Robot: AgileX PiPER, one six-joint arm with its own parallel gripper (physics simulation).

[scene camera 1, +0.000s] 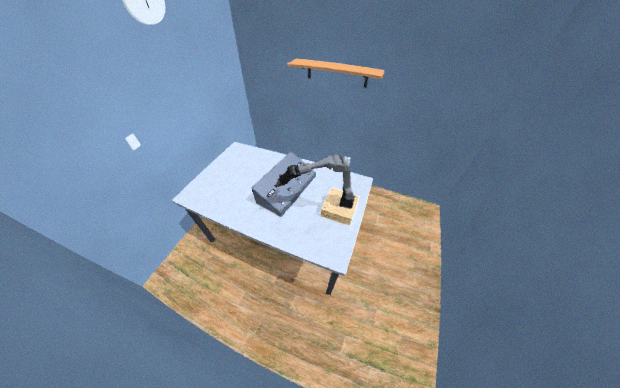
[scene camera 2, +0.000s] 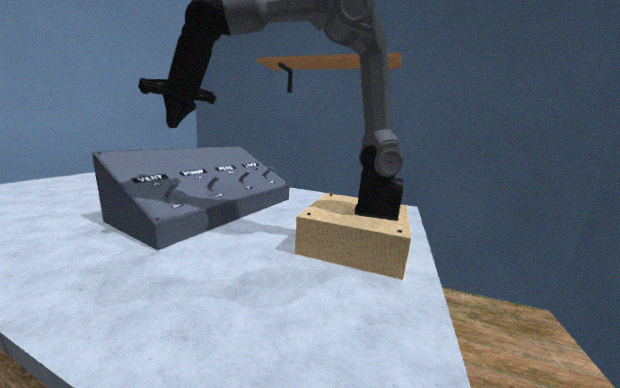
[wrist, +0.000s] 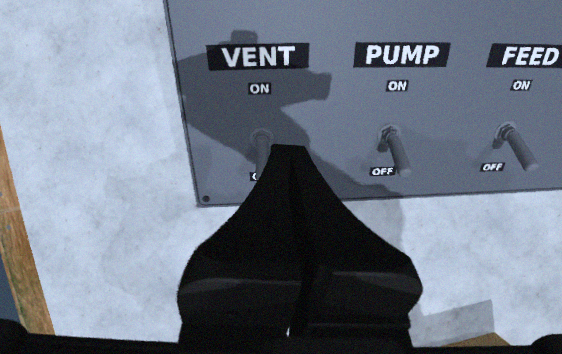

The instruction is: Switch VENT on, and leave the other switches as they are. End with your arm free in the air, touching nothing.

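Note:
A grey sloped switch panel (scene camera 1: 267, 202) (scene camera 2: 119, 197) (wrist: 335, 20) stands on the table. The VENT switch (scene camera 2: 173, 187) (wrist: 261, 145) is at its left end in the wrist view; its lever points down towards OFF, and the gripper hides part of its OFF label. The PUMP switch (scene camera 2: 213, 184) (wrist: 398, 154) and the FEED switch (scene camera 2: 243, 178) (wrist: 520, 149) also point down to OFF. A fourth switch (scene camera 2: 269, 173) is at the far end, its label too blurred to read. My gripper (scene camera 1: 279, 183) (scene camera 2: 172, 125) (wrist: 286, 164) is shut and empty, in the air above the panel near VENT.
The arm's base stands on a wooden block (scene camera 1: 336, 214) (scene camera 2: 350, 245) on the light table (scene camera 1: 220, 175) (scene camera 2: 200, 310). The arm casts a shadow over the panel. An orange shelf (scene camera 1: 336, 67) (scene camera 2: 320, 62) is on the wall behind.

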